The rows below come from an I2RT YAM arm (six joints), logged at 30 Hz.
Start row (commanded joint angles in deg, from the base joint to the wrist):
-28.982 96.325 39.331 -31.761 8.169 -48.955
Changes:
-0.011 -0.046 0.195 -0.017 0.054 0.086
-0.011 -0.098 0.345 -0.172 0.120 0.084
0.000 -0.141 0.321 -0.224 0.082 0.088
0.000 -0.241 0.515 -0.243 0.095 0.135
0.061 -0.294 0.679 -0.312 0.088 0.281
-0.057 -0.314 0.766 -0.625 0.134 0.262
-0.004 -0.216 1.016 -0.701 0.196 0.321
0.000 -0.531 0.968 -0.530 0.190 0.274
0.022 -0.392 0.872 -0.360 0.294 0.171
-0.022 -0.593 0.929 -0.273 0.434 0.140
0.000 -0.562 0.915 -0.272 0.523 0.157
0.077 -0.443 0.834 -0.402 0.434 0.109
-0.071 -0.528 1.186 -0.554 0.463 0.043
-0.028 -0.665 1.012 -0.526 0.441 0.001
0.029 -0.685 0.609 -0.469 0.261 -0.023
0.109 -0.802 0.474 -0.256 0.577 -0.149
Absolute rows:
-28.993 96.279 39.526 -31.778 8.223 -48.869
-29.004 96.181 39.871 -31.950 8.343 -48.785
-29.004 96.040 40.192 -32.174 8.425 -48.697
-29.004 95.799 40.707 -32.417 8.520 -48.562
-28.943 95.505 41.386 -32.729 8.608 -48.281
-29.000 95.191 42.152 -33.354 8.742 -48.019
-29.004 94.975 43.168 -34.055 8.938 -47.698
-29.004 94.444 44.136 -34.585 9.128 -47.424
-28.982 94.052 45.008 -34.945 9.422 -47.253
-29.004 93.459 45.937 -35.218 9.856 -47.113
-29.004 92.897 46.852 -35.490 10.379 -46.956
-28.927 92.454 47.686 -35.892 10.813 -46.847
-28.998 91.926 48.872 -36.446 11.276 -46.804
-29.026 91.261 49.884 -36.972 11.717 -46.803
-28.997 90.576 50.493 -37.441 11.978 -46.826
-28.888 89.774 50.967 -37.697 12.555 -46.975

